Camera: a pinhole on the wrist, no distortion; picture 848 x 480 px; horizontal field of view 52.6 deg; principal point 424.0 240.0 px. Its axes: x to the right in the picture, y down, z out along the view. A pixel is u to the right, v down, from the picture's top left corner.
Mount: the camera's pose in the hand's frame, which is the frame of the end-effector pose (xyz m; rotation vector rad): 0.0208 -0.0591 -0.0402 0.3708 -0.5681 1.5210
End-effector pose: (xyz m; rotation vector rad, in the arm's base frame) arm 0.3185 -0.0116 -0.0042 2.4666 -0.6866 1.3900
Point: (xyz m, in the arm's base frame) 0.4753 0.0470 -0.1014
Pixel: 643.6 357.5
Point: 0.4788 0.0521 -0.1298
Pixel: 645.8 435.6
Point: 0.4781 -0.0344 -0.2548
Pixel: outside the picture
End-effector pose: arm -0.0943 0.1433 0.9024 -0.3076 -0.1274 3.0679
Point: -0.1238 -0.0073 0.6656
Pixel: behind the camera
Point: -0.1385 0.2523 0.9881
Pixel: 582.2 49.3
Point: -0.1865 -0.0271 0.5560
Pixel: behind the camera
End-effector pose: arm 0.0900 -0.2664 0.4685 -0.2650 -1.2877 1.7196
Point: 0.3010 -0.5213 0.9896
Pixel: 38.7 404.0
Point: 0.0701 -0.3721 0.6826
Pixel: 531.5 202.7
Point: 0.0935 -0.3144 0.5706
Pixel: 740.7 321.1
